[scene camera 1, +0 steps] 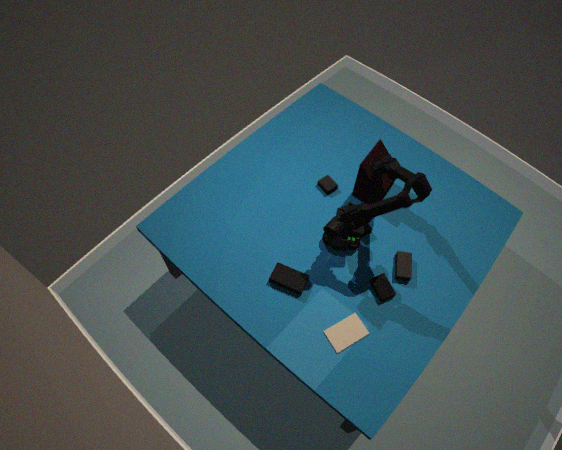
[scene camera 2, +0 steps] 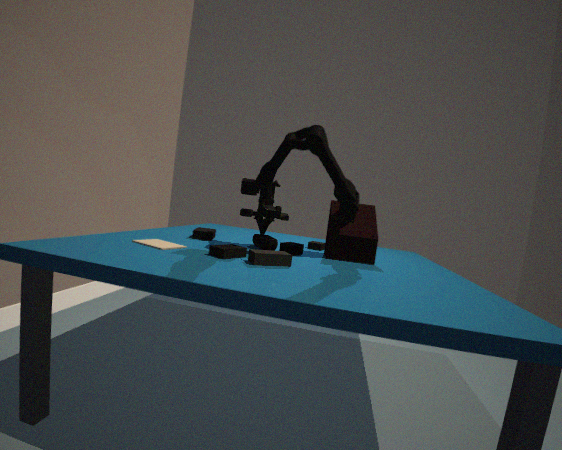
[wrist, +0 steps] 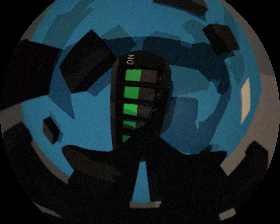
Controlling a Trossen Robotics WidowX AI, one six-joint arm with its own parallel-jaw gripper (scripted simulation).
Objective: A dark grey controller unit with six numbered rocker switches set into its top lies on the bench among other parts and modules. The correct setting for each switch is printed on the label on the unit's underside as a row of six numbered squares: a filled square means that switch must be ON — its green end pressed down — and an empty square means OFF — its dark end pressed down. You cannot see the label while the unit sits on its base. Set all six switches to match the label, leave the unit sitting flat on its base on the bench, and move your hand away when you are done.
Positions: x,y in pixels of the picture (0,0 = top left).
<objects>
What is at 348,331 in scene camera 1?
A beige card.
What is my gripper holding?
Nothing.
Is my gripper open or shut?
Shut.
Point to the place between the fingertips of my gripper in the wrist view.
143,129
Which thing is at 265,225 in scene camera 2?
My gripper.
</objects>
